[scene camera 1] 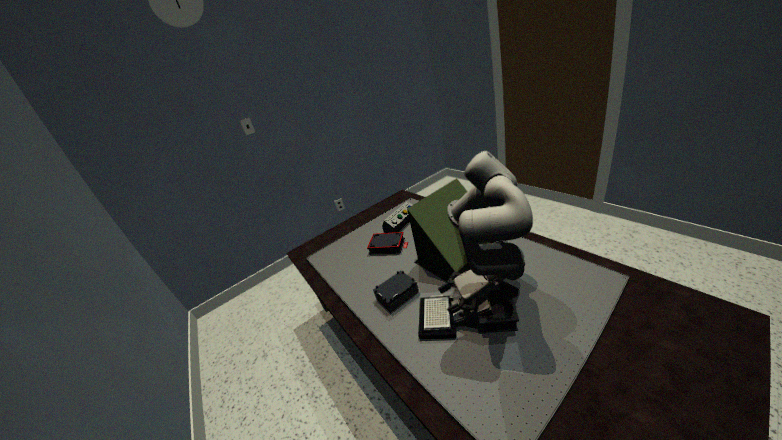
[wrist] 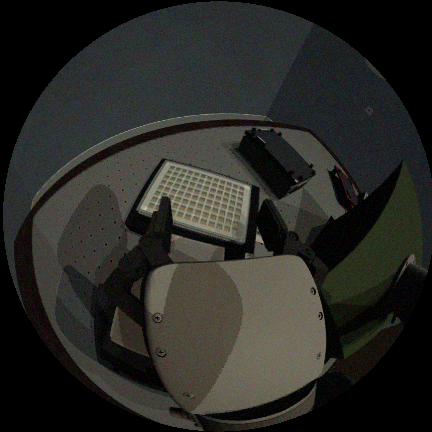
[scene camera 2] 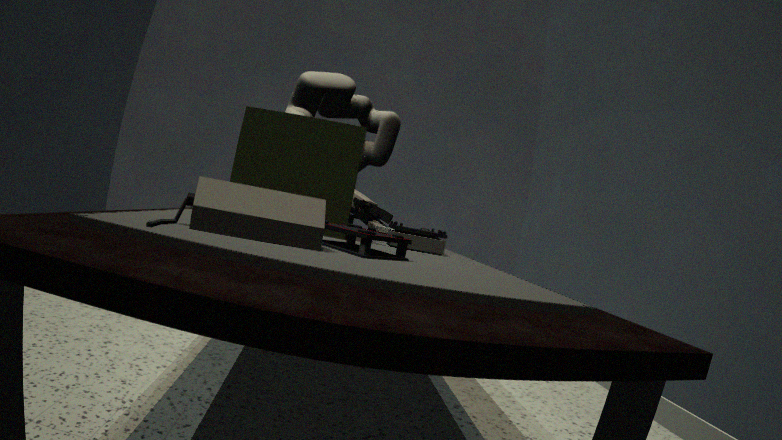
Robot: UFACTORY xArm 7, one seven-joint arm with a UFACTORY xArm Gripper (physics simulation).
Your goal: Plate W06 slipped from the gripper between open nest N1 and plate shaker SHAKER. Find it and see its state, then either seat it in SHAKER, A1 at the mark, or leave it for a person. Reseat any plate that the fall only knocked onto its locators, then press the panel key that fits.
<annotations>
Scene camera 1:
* my gripper: 443, 301
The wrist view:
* my gripper: 217, 208
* black shaker station: 285, 170
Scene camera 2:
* black shaker station: 422, 240
</annotations>
